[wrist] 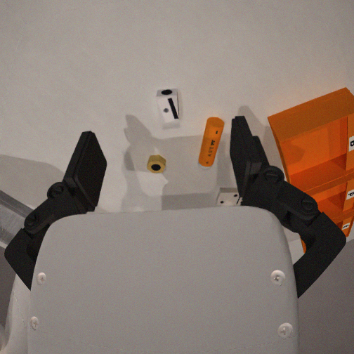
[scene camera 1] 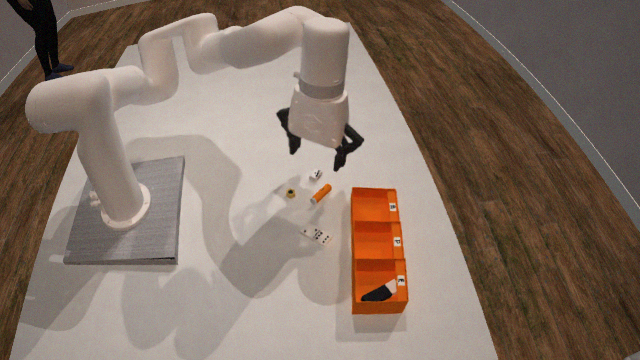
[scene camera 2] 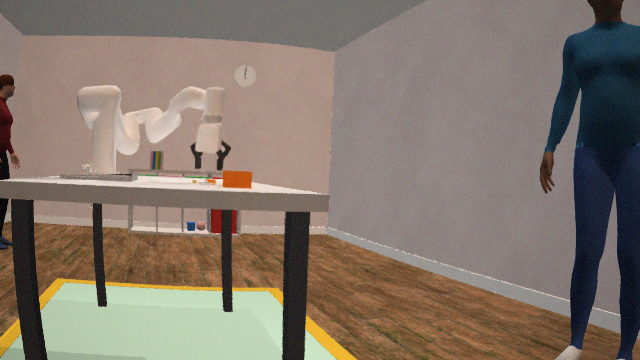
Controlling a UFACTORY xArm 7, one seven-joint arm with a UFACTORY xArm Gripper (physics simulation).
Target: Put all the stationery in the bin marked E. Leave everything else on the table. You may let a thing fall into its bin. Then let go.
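Frame: origin at the arm's base, x ahead, y left, z up, level; centimetres.
Seen in the pictures: gripper, between the fingertips: (scene camera 1: 316,158) (scene camera 2: 208,169); arm's base, origin of its link: (scene camera 1: 126,207) (scene camera 2: 103,174).
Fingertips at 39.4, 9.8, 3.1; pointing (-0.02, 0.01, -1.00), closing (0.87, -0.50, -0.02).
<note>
Pixels of each thing's top centre, then the offset from my fingertips to it, as dx, dy, dz.
- small white pencil sharpener, centre of its top: (scene camera 1: 315,173) +0.0, -0.2, -3.6
- white eraser, centre of its top: (scene camera 1: 382,292) +9.2, -28.3, -2.8
- orange three-part bin, centre of its top: (scene camera 1: 379,237) (scene camera 2: 237,171) +9.4, -18.9, -0.1
- orange battery, centre of its top: (scene camera 1: 320,191) +0.7, -5.4, -3.3
- brass nut, centre of its top: (scene camera 1: 290,191) -4.9, -4.8, -3.9
- white domino, centre of its top: (scene camera 1: 316,234) -0.6, -14.7, -4.0
A small white pencil sharpener (scene camera 1: 315,175) (wrist: 168,107) with a dark blade slot lies on the table. A black and white eraser (scene camera 1: 378,292) lies in the compartment marked E, at the near end of the orange three-part bin (scene camera 1: 377,308) (scene camera 2: 237,179) (wrist: 310,122). My gripper (scene camera 1: 316,160) (scene camera 2: 209,168) (wrist: 163,139) is open and empty, above the table near the sharpener. In the wrist view the sharpener shows between the fingers' lines, a little beyond the fingertips. The inside of compartment E is hidden in the wrist view.
An orange battery (scene camera 1: 321,194) (wrist: 211,142) lies beside the sharpener, between it and the bin. A brass nut (scene camera 1: 290,193) (wrist: 156,164) lies nearby. A white domino (scene camera 1: 318,235) (wrist: 228,196) lies nearer the bin's middle. Compartments B and P hold nothing visible in scene camera 1.
</note>
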